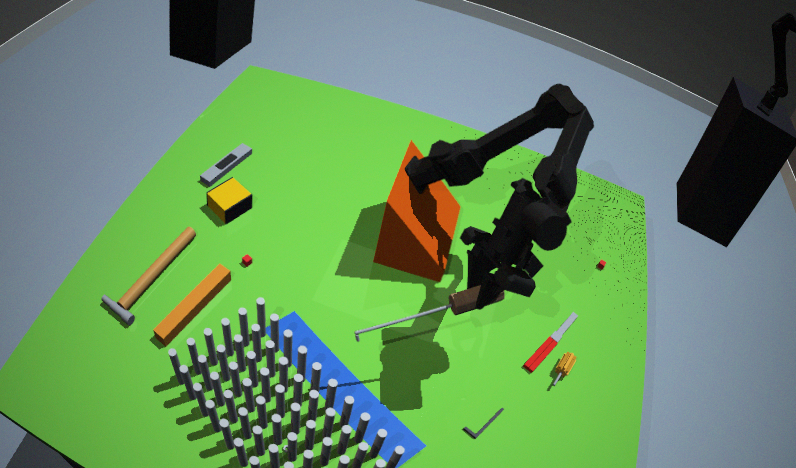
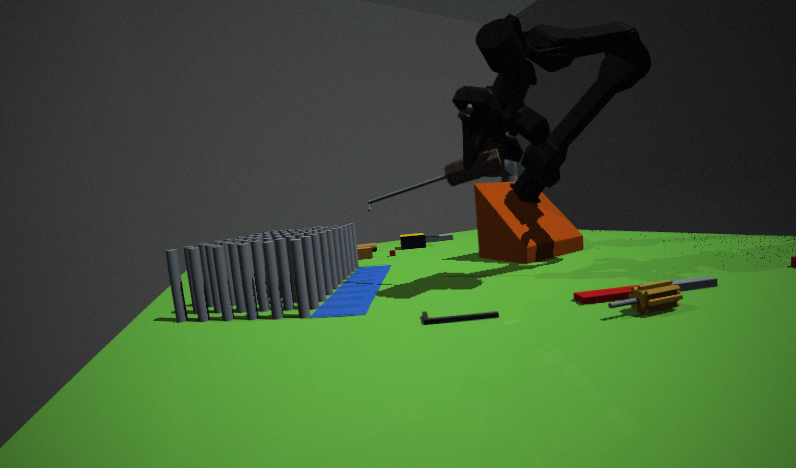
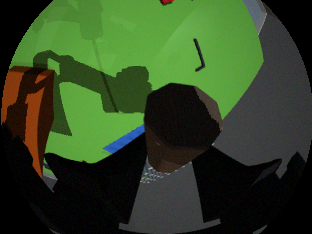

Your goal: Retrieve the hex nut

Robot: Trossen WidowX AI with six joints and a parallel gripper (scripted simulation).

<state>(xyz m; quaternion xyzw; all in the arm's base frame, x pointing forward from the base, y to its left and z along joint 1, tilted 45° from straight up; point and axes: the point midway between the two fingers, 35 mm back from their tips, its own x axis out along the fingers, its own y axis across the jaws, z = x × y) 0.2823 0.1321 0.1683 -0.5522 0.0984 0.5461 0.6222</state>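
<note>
Right now the blue taped strip is 180 mm below my gripper tip, 160 mm ahead of it and 150 mm to the right of it. The rest, counted from my gripper tip: yellow screwdriver 240 mm to the left, 170 mm below, 70 mm behind; brown-handled screwdriver 70 mm to the right, 60 mm ahead, 20 mm below; hex nut 330 mm ahead, 180 mm to the right, 180 mm below.
</note>
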